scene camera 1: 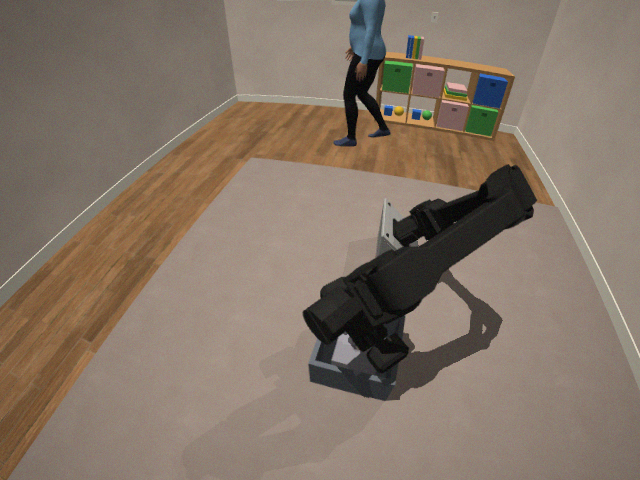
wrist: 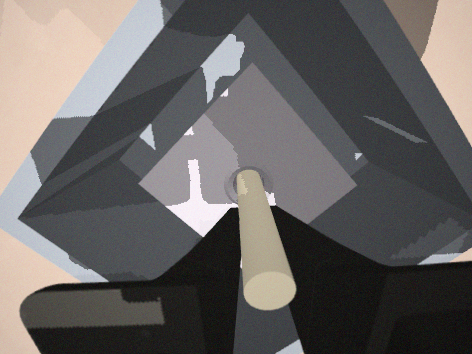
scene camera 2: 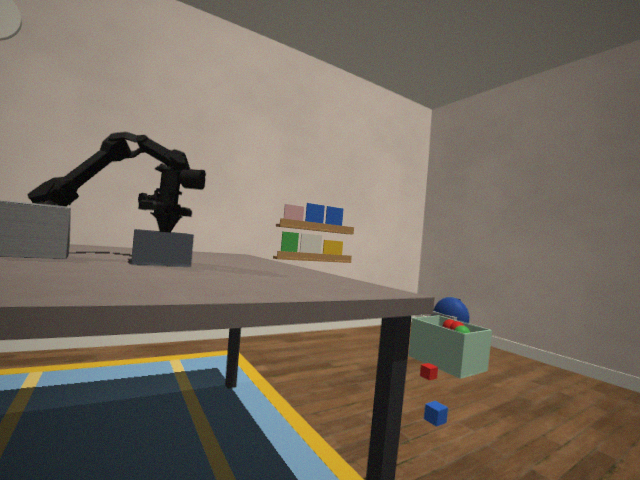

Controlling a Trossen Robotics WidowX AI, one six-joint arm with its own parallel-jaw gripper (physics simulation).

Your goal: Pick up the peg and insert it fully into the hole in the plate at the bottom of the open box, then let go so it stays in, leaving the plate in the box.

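Frame: origin at the arm's base, x back, y right, z up, level; centimetres.
Seen in the pictures: gripper, fingertip midpoint: (scene camera 1: 357,342) (wrist: 253,215); arm's base at its link origin: (scene camera 1: 400,234) (scene camera 2: 42,221).
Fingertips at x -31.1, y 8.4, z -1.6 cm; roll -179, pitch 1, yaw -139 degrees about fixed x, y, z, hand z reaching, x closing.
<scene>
Pixels of each thing's top centre, then the offset from my fingertips to it. Level surfaces: height alone.
- pale tan peg at its top centre: (wrist: 267,289) dx +0.4, dy -0.5, dz +5.0 cm
- light grey plate at its top centre: (wrist: 248,186) (scene camera 1: 358,345) dx +0.4, dy -0.4, dz -2.2 cm
- open dark grey box at its top centre: (wrist: 254,221) (scene camera 1: 360,337) (scene camera 2: 162,231) dx +0.4, dy -0.4, dz +1.5 cm
- grey-brown table at its surface level: dz -8.3 cm
The pale tan peg (wrist: 261,240) is held between the black fingers of my gripper (wrist: 253,215) (scene camera 2: 165,230). In the wrist view its far end overlaps the ringed hole in the light grey plate (wrist: 295,150) (scene camera 1: 341,352), with part of the ring showing around it. How deep the end sits cannot be told. The plate lies at the bottom of the open dark grey box (wrist: 115,60) (scene camera 1: 341,379) (scene camera 2: 162,250). In scene camera 2 the fingertips are at the box's rim, and the box wall hides what is below them. The arm covers much of the box in scene camera 1.
The box stands on the grey-brown table (scene camera 1: 180,335) (scene camera 2: 310,294). The arm's base is on a grey block (scene camera 2: 33,229) at the left of scene camera 2. The box walls surround the plate closely. A person (scene camera 1: 367,41) stands beyond the table.
</scene>
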